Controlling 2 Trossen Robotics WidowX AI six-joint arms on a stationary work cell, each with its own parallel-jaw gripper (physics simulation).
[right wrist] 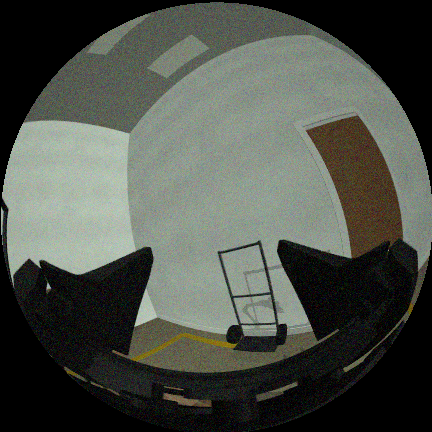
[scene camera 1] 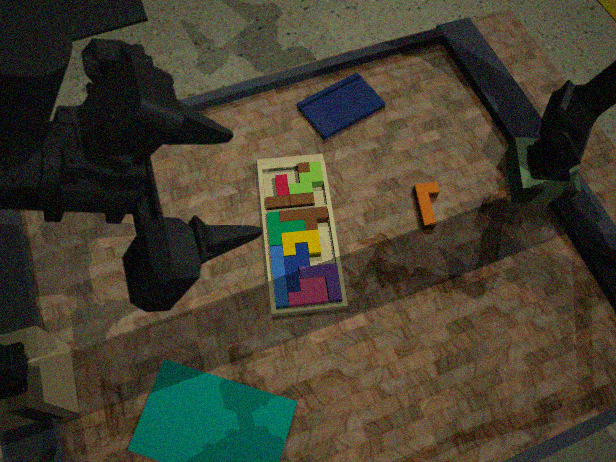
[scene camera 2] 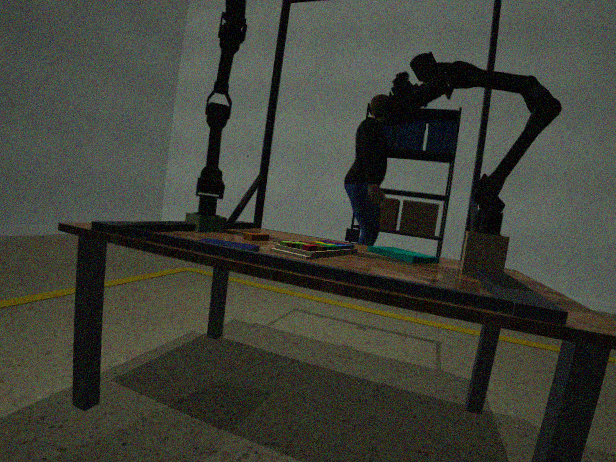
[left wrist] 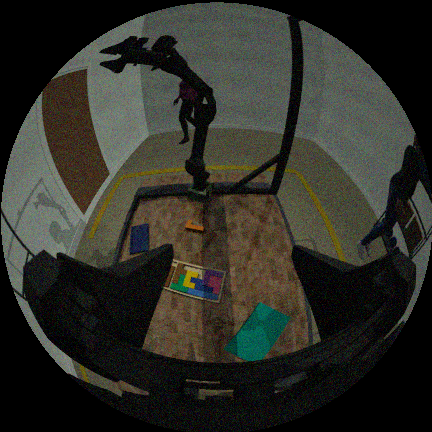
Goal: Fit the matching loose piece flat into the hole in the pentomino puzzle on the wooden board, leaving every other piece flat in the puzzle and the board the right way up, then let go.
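Frame: origin at the left arm's base, x right, y ahead, z up, level; millimetres.
Seen in the pictures: left gripper, fingertip midpoint: (scene camera 1: 244, 183) (scene camera 2: 377, 121) (left wrist: 235, 251); right gripper, fingertip midpoint: (right wrist: 215, 251); left arm's base at its link origin: (scene camera 1: 0, 373) (scene camera 2: 486, 233); right arm's base at its link origin: (scene camera 1: 547, 163) (scene camera 2: 206, 215) (left wrist: 199, 185).
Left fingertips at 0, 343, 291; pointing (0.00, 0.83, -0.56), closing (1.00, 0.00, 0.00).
Observation:
Pixels of each thing's top centre, then the offset from my left fingertips to it, as dx, dy, dz. "pt": a spot on its surface instead.
- wooden puzzle board at a spot on its surface: (scene camera 1: 309, 310) (left wrist: 222, 286) pt +3, +62, -394
- yellow piece at its top centre: (scene camera 1: 301, 242) (left wrist: 190, 278) -101, +81, -382
- red piece at its top centre: (scene camera 1: 282, 190) -198, +80, -382
- light green piece at its top centre: (scene camera 1: 305, 177) (scene camera 2: 295, 242) -210, +122, -382
- orange L-shaped piece at its top centre: (scene camera 1: 431, 203) (scene camera 2: 256, 233) (left wrist: 194, 224) -108, +306, -388
- dark blue tray-like object at its top centre: (scene camera 1: 341, 103) (scene camera 2: 227, 243) (left wrist: 138, 237) -350, +235, -395
- teal slab at its top centre: (scene camera 1: 213, 425) (left wrist: 259, 334) (scene camera 2: 402, 251) +122, -112, -389
- dark upright post at a spot on its surface: (left wrist: 296, 100) (scene camera 2: 273, 114) pt +273, +530, +99
The wooden puzzle board (scene camera 1: 309, 310) (left wrist: 223, 286) lies face up on the table, with coloured pieces in two compartments. A pale opening shows right of the yellow piece (scene camera 1: 300, 237) in the larger compartment; the smaller one holds a red piece (scene camera 1: 282, 185), a light green piece (scene camera 1: 311, 181) and brown ones, with pale gaps. An orange L-shaped piece (scene camera 1: 426, 205) (scene camera 2: 256, 236) (left wrist: 194, 226) lies loose on the table, apart from the board. My left gripper (scene camera 1: 247, 183) (left wrist: 235, 251) is open and empty, high above the table. My right gripper (left wrist: 99, 57) (right wrist: 215, 251) is open and empty, raised and facing a wall.
A dark blue tray-like object (scene camera 1: 341, 107) (left wrist: 139, 239) lies beyond the board. A teal slab (scene camera 1: 215, 415) (scene camera 2: 402, 254) (left wrist: 260, 330) lies on the near side in scene camera 1. Dark raised rails (scene camera 1: 310, 70) edge the table. A dark upright post (scene camera 2: 275, 110) (left wrist: 296, 100) stands beside it.

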